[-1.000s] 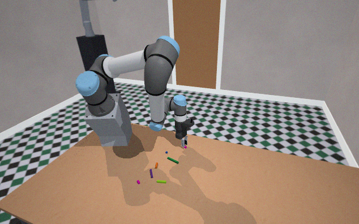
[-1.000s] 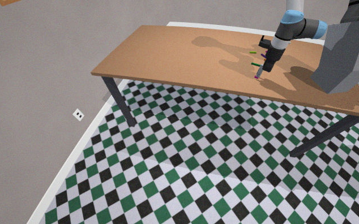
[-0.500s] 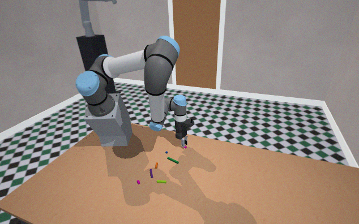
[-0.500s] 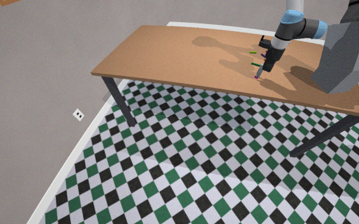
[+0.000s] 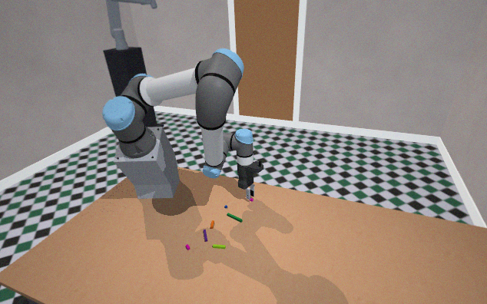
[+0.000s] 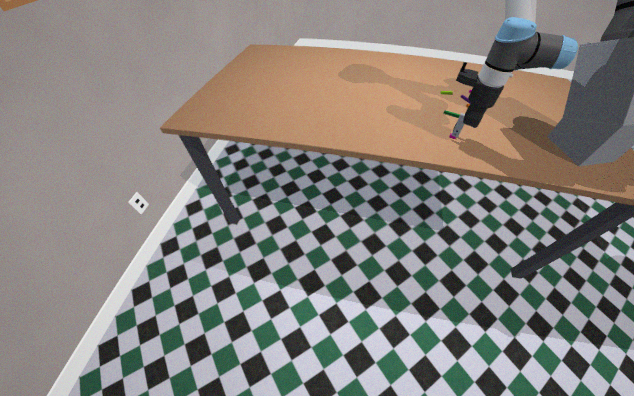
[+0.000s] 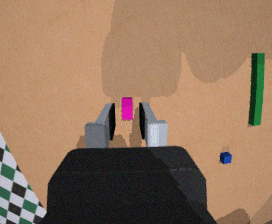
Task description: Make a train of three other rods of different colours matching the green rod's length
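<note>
Right now my hand is 9 cm to the left of the blue rod, 9 cm past it and 3 cm above it. The rest, counted from my hand: purple rod (29 cm to the right, 9 cm behind, 3 cm below); green rod (14 cm to the right, 3 cm below, 2 cm behind); orange rod (22 cm to the right, 9 cm behind, 3 cm below).
</note>
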